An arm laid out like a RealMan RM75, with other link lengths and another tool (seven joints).
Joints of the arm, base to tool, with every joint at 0 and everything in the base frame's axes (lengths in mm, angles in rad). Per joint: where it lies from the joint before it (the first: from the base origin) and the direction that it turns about. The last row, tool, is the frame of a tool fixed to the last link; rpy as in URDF.
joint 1: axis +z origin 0 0 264.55
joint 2: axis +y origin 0 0 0
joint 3: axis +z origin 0 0 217.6
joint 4: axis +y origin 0 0 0
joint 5: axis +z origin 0 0 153.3
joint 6: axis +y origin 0 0 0
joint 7: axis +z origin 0 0 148.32
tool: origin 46 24 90 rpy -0.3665 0 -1.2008
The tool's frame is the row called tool.
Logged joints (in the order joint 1, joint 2, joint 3, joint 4, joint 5, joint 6, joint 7), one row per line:
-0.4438 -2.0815 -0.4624 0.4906 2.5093 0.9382 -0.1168
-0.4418 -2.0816 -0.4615 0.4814 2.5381 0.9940 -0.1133
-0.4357 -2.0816 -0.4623 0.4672 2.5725 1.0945 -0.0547
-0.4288 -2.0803 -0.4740 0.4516 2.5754 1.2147 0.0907
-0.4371 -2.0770 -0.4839 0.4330 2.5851 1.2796 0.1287
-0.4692 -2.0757 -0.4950 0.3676 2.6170 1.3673 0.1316
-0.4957 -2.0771 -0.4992 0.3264 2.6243 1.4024 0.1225
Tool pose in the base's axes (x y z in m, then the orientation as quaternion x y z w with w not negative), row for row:
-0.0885 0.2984 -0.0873 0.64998 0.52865 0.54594 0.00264
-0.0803 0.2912 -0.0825 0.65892 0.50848 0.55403 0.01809
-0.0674 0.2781 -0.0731 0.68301 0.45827 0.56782 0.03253
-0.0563 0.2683 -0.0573 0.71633 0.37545 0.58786 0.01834
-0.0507 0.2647 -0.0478 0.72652 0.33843 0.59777 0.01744
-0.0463 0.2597 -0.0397 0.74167 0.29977 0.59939 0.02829
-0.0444 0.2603 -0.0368 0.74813 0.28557 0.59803 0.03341
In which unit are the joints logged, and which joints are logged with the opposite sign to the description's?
The joints are logged in radians. Opposite sign: joint 4.
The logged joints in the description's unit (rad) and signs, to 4 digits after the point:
-0.4438 -2.0815 -0.4624 -0.4906 2.5093 0.9382 -0.1168
-0.4418 -2.0816 -0.4615 -0.4814 2.5381 0.9940 -0.1133
-0.4357 -2.0816 -0.4623 -0.4672 2.5725 1.0945 -0.0547
-0.4288 -2.0803 -0.4740 -0.4516 2.5754 1.2147 0.0907
-0.4371 -2.0770 -0.4839 -0.4330 2.5851 1.2796 0.1287
-0.4692 -2.0757 -0.4950 -0.3676 2.6170 1.3673 0.1316
-0.4957 -2.0771 -0.4992 -0.3264 2.6243 1.4024 0.1225

